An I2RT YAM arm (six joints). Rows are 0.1 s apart.
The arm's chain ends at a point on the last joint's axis. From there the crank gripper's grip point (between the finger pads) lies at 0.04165 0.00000 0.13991 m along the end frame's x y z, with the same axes.
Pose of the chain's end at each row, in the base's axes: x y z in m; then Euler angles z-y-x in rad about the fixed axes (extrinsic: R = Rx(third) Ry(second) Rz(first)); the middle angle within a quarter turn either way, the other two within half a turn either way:
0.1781 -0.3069 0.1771 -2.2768 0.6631 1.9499
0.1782 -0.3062 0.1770 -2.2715 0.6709 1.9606
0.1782 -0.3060 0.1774 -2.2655 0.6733 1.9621
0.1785 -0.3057 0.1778 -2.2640 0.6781 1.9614
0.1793 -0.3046 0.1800 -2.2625 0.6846 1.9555
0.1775 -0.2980 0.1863 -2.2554 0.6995 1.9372
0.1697 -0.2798 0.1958 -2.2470 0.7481 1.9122
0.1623 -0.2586 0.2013 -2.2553 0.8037 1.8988
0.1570 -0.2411 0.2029 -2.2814 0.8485 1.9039
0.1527 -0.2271 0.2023 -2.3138 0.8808 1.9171
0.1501 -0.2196 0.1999 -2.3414 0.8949 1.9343
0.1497 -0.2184 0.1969 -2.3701 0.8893 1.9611
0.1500 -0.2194 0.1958 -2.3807 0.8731 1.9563
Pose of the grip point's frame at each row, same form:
0.2429 -0.4131 0.1007 -2.2768 0.6631 1.9499
0.2441 -0.4109 0.0996 -2.2715 0.6709 1.9606
0.2446 -0.4103 0.0998 -2.2655 0.6733 1.9621
0.2455 -0.4097 0.1003 -2.2640 0.6781 1.9614
0.2472 -0.4086 0.1033 -2.2625 0.6846 1.9555
0.2474 -0.4022 0.1117 -2.2554 0.6995 1.9372
0.2458 -0.3823 0.1249 -2.2470 0.7481 1.9122
0.2447 -0.3581 0.1334 -2.2553 0.8037 1.8988
0.2440 -0.3375 0.1362 -2.2814 0.8485 1.9039
0.2427 -0.3209 0.1358 -2.3138 0.8808 1.9171
0.2411 -0.3119 0.1328 -2.3414 0.8949 1.9343
0.2395 -0.3103 0.1277 -2.3701 0.8893 1.9611
0.2378 -0.3133 0.1267 -2.3807 0.8731 1.9563

